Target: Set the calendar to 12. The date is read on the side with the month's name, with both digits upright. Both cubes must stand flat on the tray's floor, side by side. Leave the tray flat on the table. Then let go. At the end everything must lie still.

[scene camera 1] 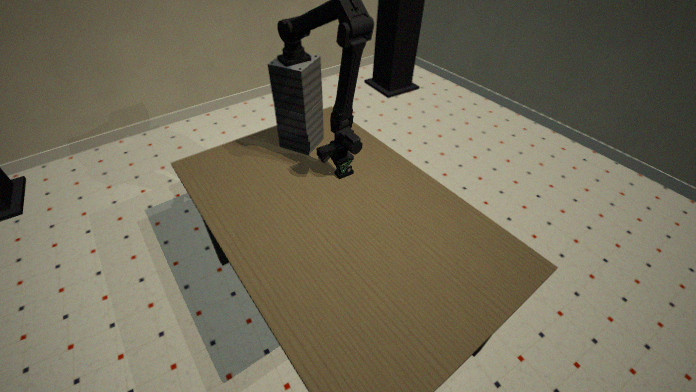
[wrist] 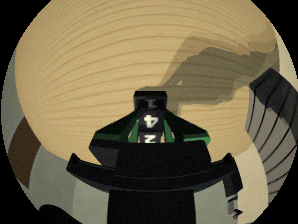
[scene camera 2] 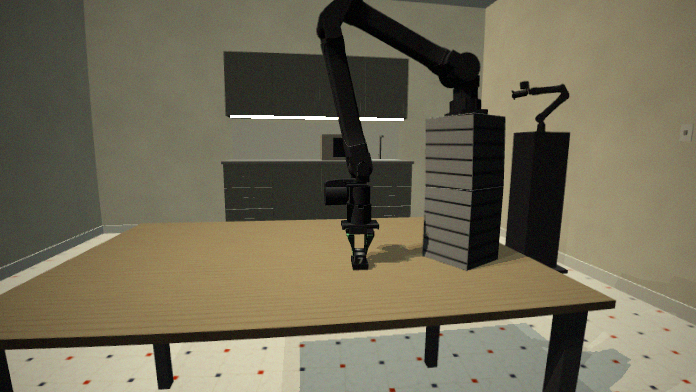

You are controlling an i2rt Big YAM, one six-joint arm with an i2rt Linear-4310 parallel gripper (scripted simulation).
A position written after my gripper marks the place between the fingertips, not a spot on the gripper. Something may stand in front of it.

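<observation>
My gripper [scene camera 2: 359, 256] visible. Wrist view: my gripper [wrist: 151, 112]. Black number cube [wrist: 151, 112] visible.
</observation>
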